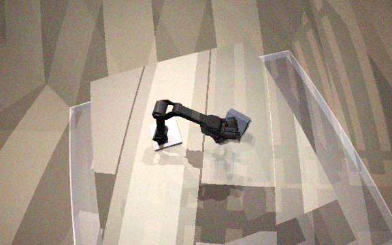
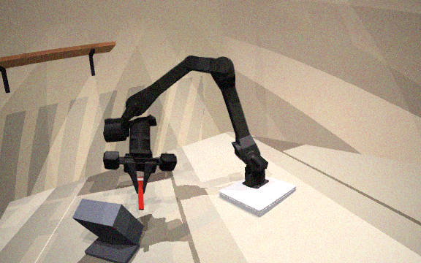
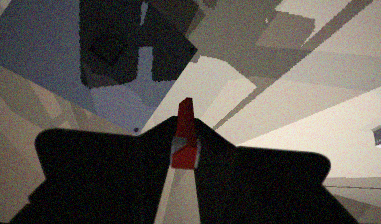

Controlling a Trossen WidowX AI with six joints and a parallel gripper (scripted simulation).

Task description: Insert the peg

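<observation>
The blue-grey sloped panel lies 10 cm ahead of my gripper tip, 5 cm below it and 2 cm to the right of it. The rest, counted from my gripper tip: red peg: 1 cm to the right, 1 cm behind, 1 cm above.
</observation>
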